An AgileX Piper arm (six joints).
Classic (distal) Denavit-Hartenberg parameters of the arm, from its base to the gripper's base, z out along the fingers. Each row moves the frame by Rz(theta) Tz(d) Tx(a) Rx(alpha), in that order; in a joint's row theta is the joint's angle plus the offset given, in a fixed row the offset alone. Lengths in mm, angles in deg.
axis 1: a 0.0  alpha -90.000  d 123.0  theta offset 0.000
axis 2: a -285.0  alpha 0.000  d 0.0  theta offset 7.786
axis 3: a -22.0  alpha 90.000  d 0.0  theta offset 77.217
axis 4: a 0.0  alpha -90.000  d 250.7  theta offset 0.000
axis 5: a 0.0  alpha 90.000  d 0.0  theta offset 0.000
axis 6: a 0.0  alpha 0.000  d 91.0  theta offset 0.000
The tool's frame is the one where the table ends.
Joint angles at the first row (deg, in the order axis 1, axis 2, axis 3, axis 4, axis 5, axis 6):
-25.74, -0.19, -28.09, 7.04, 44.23, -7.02
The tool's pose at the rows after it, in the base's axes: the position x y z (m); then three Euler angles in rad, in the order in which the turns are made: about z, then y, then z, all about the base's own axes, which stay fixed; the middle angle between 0 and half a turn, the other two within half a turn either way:
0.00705 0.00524 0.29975 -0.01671 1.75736 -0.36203
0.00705 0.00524 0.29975 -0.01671 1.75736 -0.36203
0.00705 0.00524 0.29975 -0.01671 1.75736 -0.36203
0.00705 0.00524 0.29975 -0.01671 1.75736 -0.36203
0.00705 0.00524 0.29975 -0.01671 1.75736 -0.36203
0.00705 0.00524 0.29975 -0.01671 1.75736 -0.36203
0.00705 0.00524 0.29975 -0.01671 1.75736 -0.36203
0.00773 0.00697 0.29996 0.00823 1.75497 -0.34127
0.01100 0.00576 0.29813 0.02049 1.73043 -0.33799
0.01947 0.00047 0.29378 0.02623 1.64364 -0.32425
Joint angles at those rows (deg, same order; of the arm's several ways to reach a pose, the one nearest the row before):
-25.73, -0.19, -28.09, 7.04, 44.23, -6.94
-25.73, -0.19, -28.09, 7.04, 44.23, -6.94
-25.73, -0.19, -28.09, 7.04, 44.23, -6.94
-25.73, -0.19, -28.09, 7.04, 44.23, -6.94
-25.73, -0.19, -28.09, 7.04, 44.23, -6.94
-25.73, -0.19, -28.09, 7.04, 44.23, -6.94
-25.73, -0.19, -28.09, 7.04, 44.23, -6.94
-25.74, -0.20, -28.09, 8.73, 44.23, -6.94
-25.73, -0.19, -26.93, 9.47, 41.72, -6.94
-23.82, -0.08, -23.49, 9.60, 33.12, -6.94

